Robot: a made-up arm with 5 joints. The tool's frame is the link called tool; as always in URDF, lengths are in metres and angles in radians.
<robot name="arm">
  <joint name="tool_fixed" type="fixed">
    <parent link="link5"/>
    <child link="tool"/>
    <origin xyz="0 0 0" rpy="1.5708 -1.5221 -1.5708"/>
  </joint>
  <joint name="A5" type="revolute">
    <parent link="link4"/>
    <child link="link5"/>
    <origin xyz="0.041 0.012 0"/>
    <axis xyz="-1 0 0"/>
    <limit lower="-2.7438" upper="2.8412" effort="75" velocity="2.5"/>
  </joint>
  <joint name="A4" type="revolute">
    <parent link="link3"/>
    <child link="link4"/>
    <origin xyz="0.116 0 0.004"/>
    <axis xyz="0 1 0"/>
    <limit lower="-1.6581" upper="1.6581" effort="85" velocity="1.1"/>
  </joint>
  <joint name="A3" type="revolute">
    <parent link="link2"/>
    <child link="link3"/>
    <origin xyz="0.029 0 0.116"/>
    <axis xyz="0 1 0"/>
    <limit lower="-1.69" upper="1.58" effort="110" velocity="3"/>
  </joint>
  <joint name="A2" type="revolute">
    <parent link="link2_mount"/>
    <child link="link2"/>
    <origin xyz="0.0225 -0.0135 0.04"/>
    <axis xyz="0 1 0"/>
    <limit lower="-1.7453" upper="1.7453" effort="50" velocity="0.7"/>
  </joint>
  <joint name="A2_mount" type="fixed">
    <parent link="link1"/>
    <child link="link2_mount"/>
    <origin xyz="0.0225 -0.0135 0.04"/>
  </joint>
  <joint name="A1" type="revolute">
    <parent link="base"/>
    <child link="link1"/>
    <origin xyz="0.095 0 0.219"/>
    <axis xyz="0 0 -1"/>
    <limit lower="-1.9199" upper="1.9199" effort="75" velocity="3.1"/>
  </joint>
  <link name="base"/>
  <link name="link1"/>
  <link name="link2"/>
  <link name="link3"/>
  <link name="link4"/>
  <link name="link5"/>
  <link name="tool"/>
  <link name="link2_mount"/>
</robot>
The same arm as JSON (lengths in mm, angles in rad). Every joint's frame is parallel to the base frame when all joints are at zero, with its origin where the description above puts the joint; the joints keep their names.
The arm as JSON. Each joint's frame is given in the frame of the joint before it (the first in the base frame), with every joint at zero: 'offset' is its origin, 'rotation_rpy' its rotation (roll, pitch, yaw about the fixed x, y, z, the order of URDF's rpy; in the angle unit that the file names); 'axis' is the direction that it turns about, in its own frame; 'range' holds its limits. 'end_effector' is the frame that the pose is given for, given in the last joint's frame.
{"length_unit": "mm", "angle_unit": "rad", "chain": [{"id": "A1", "offset": [95.0, 0.0, 219.0], "rotation_rpy": [0.0, 0.0, 0.0], "axis": "-z", "range": [-1.9199, 1.9199]}, {"id": "A2", "offset": [45.0, -27.0, 80.0], "rotation_rpy": [0.0, 0.0, 0.0], "axis": "+y", "range": [-1.7453, 1.7453]}, {"id": "A3", "offset": [29.0, 0.0, 116.0], "rotation_rpy": [0.0, 0.0, 0.0], "axis": "+y", "range": [-1.69, 1.58]}, {"id": "A4", "offset": [116.0, 0.0, 4.0], "rotation_rpy": [0.0, 0.0, 0.0], "axis": "+y", "range": [-1.6581, 1.6581]}, {"id": "A5", "offset": [41.0, 12.0, 0.0], "rotation_rpy": [0.0, 0.0, 0.0], "axis": "-x", "range": [-2.7438, 2.8412]}], "end_effector": {"offset": [0.0, 0.0, 0.0], "rotation_rpy": [1.5708, -1.5221, -1.5708]}}
